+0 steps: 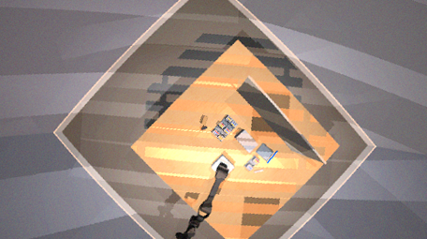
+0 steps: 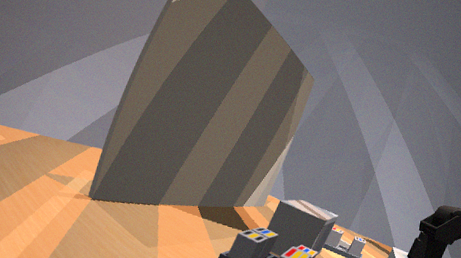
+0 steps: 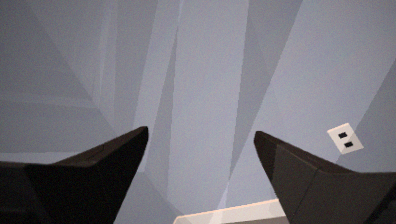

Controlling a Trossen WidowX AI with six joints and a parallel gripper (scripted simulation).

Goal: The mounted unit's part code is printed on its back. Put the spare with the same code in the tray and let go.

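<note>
My gripper tip is now 1030 mm short of the grey spare block, 260 mm to the right of it and 160 mm above it. Also, from my gripper tip: grey mounted unit 980 mm ahead, 110 mm to the left, 150 mm below; then tall beige panel 1220 mm ahead, 60 mm to the left, 20 mm above.
</note>
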